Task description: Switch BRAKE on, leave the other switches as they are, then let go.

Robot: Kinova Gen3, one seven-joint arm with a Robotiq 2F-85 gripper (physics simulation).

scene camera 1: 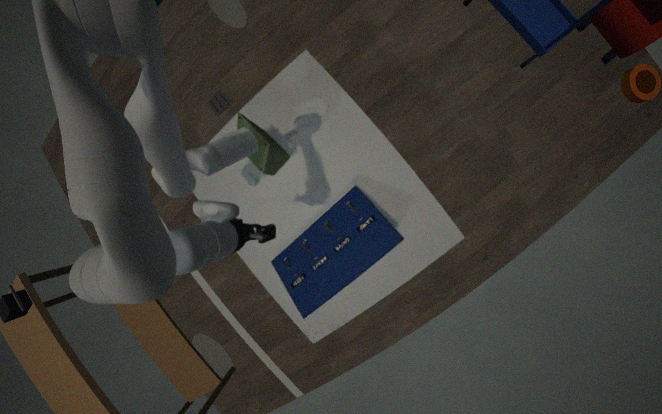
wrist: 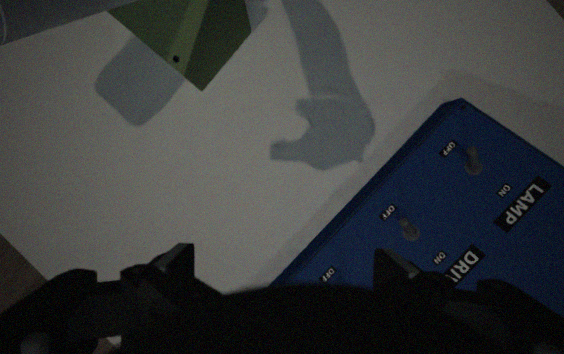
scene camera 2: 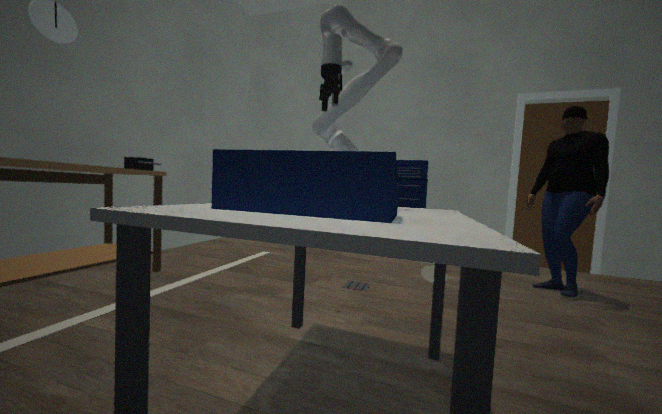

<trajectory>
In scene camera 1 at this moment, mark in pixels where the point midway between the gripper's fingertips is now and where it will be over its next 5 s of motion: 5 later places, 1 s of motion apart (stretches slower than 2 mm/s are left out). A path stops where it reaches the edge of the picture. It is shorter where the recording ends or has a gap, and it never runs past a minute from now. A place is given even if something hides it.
My gripper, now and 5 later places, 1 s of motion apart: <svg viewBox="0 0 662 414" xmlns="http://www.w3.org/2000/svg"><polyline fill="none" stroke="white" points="256,225 304,280 305,266 291,233 295,234 304,244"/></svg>
</trajectory>
